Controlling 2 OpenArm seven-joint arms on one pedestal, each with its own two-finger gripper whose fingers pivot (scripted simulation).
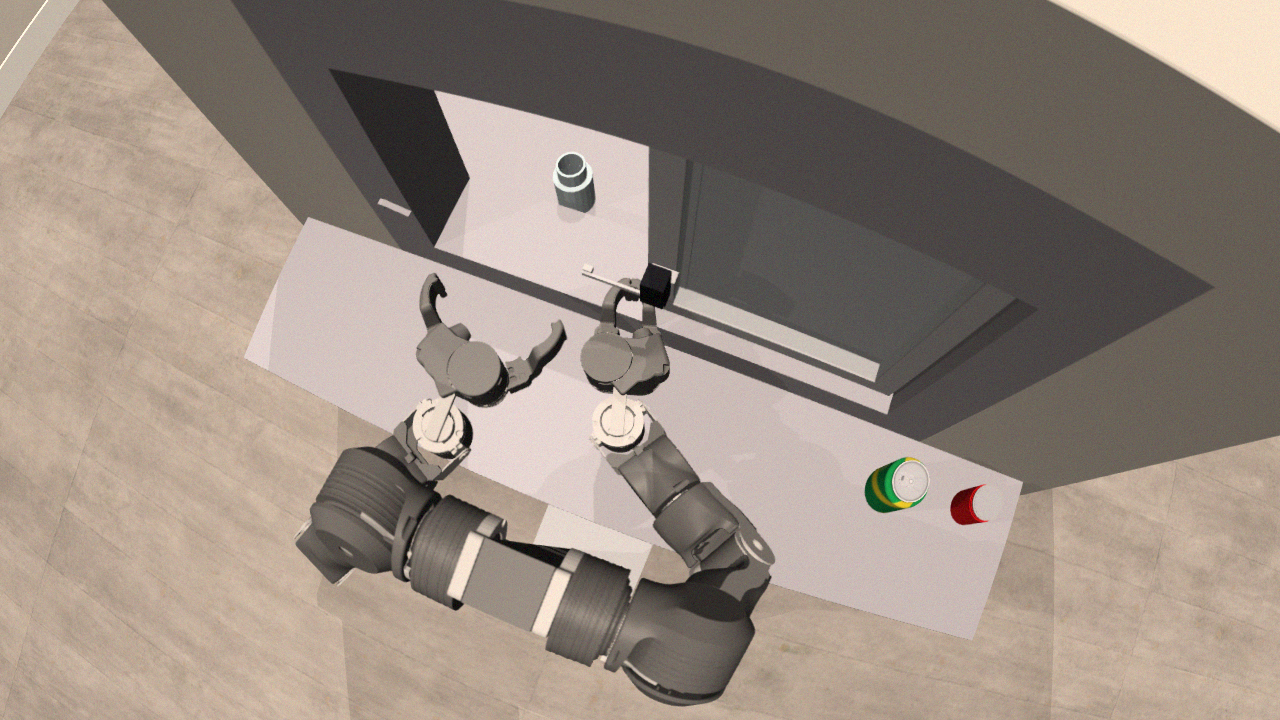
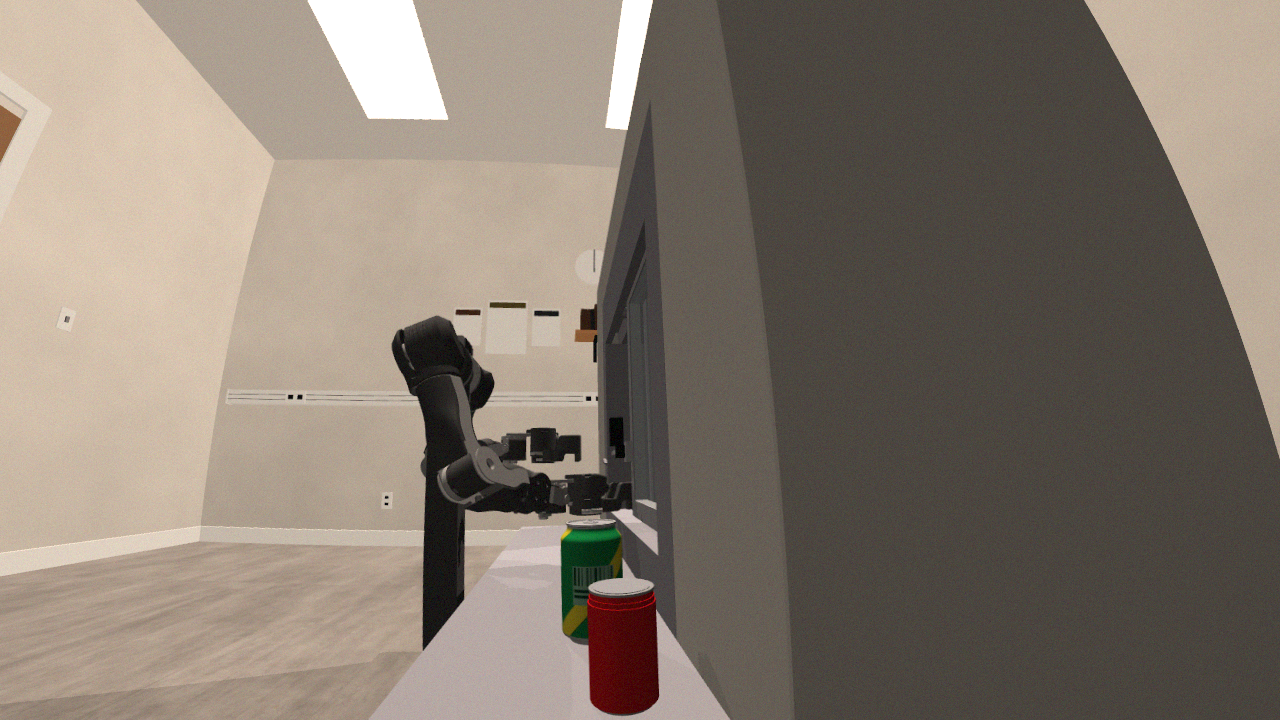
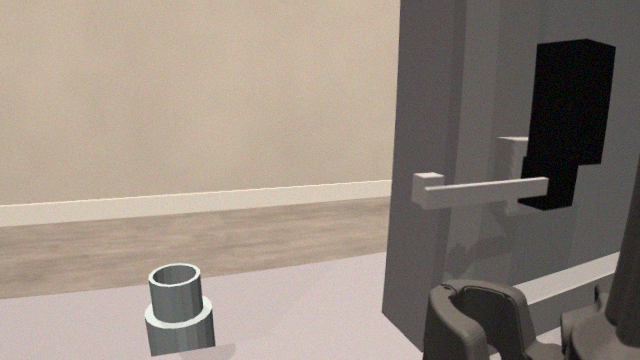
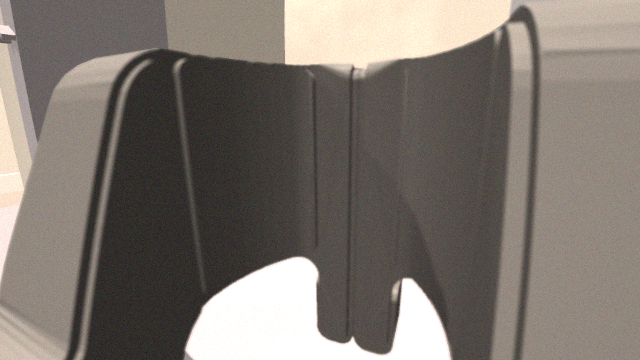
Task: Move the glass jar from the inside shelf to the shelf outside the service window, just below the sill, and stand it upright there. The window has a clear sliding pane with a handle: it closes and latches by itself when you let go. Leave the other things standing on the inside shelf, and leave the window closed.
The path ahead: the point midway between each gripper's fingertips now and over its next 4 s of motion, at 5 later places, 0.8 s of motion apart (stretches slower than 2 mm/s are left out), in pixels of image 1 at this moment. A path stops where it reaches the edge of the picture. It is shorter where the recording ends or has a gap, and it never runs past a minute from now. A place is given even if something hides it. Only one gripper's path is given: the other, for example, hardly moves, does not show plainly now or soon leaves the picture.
The right gripper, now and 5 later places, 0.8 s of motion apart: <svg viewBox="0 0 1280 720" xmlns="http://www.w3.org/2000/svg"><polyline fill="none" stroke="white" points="632,285 625,288 621,289 610,325 621,343 677,372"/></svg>
